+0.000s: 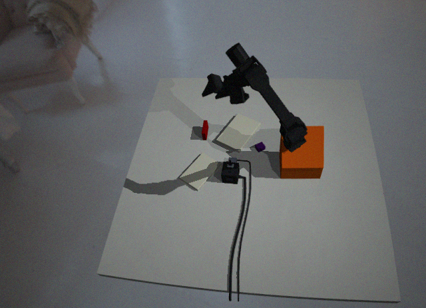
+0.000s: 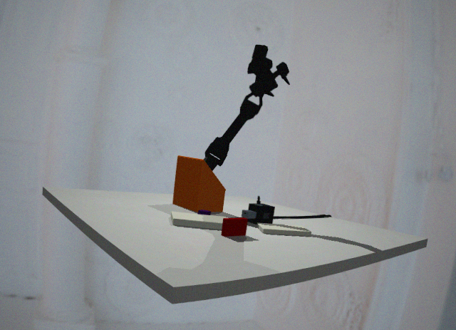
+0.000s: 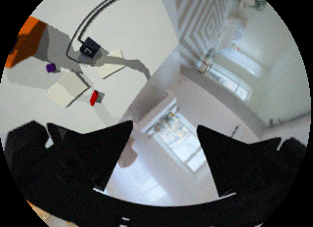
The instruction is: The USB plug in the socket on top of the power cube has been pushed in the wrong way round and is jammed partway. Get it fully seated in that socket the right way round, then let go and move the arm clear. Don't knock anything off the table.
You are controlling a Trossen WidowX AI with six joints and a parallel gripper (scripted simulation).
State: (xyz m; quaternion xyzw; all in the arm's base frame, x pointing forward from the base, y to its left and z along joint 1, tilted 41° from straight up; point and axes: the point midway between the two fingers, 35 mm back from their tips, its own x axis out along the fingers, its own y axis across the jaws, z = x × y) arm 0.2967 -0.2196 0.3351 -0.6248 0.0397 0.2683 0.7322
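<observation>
Now: the grey USB plug 46 cm below my gripper tip, 4 cm behind it and 1 cm to the right of it. Also, from my gripper tip: purple piece: 54 cm below, 20 cm behind, 16 cm to the right; red block: 52 cm below, 28 cm to the right, 10 cm ahead.
</observation>
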